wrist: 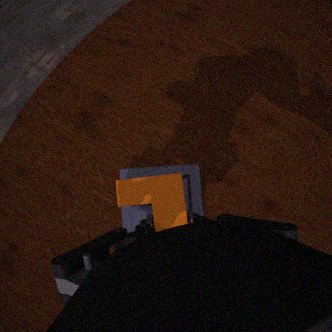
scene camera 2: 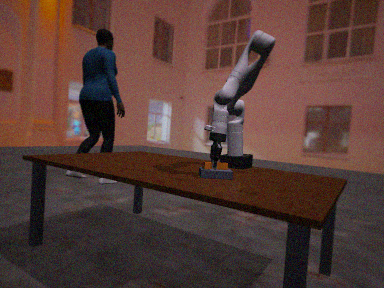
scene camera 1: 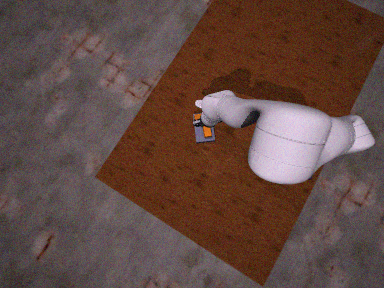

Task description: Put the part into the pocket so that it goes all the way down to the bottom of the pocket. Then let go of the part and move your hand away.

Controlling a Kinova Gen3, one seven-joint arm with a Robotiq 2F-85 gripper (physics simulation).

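Frame: origin at the arm's base, x ahead, y left, z up, level; centimetres.
Seen in the pictures: gripper, between the fingertips: (wrist: 168, 220) (scene camera 2: 213, 168); arm's base, origin of its link: (scene camera 2: 235, 155).
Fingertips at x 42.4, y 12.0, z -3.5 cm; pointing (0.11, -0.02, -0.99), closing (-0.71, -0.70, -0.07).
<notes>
Offsets run from my fingertips to a thing's top centre. Level surfaces: height alone.
The part is an orange L-shaped block @[dx +0.5, dy +1.5, dz +3.3 cm] (scene camera 1: 207, 131) (scene camera 2: 222, 165) (wrist: 161, 197). It sits over the grey pocket block @[dx -0.1, dy +1.2, dz +0.0 cm] (scene camera 1: 201, 138) (scene camera 2: 216, 174) (wrist: 194, 184) on the brown table @[dz -3.6 cm] (scene camera 1: 248, 192) (scene camera 2: 124, 167). In scene camera 2 the orange part still stands up above the grey block's top. My gripper (scene camera 1: 198, 122) (scene camera 2: 215, 161) points straight down and is shut on the orange part. In the wrist view my dark gripper body hides the fingertips and the near part of the block.
The arm's black base (scene camera 2: 237, 161) stands on the table just behind the pocket block. A person in a blue top (scene camera 2: 98, 90) walks on the floor behind the table's far left.
</notes>
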